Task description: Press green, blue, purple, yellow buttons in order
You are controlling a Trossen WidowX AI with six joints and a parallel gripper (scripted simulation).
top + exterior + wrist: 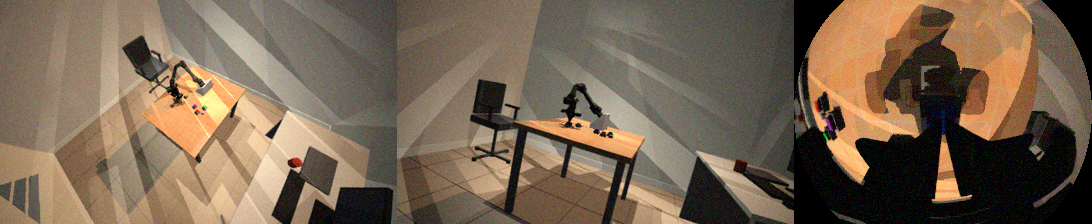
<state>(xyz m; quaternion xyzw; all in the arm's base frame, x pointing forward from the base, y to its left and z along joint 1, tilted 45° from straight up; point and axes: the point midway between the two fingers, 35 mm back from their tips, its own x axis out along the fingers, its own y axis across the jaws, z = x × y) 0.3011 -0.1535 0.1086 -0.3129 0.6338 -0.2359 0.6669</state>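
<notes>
My gripper tip is 10 mm above the blue button. Round my gripper tip: yellow button: 80 mm behind, 60 mm to the left; purple button: 270 mm to the left, 40 mm behind; red button: 350 mm to the left.
</notes>
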